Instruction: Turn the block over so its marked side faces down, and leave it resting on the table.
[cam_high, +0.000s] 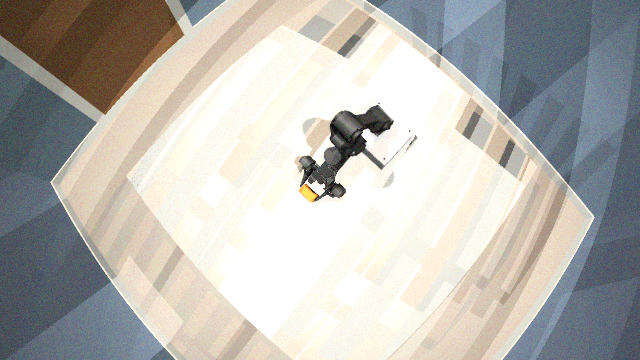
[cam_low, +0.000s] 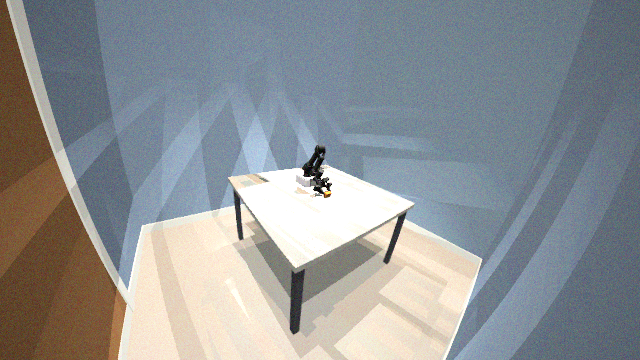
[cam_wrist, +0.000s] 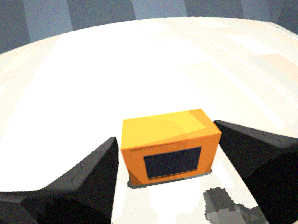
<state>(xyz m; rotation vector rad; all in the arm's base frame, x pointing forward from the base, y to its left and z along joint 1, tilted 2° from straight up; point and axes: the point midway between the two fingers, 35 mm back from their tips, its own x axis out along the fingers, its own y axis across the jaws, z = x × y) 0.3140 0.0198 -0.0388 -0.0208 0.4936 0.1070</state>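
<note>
The orange block lies 1 cm below my gripper tip and 1 cm behind it.
</note>
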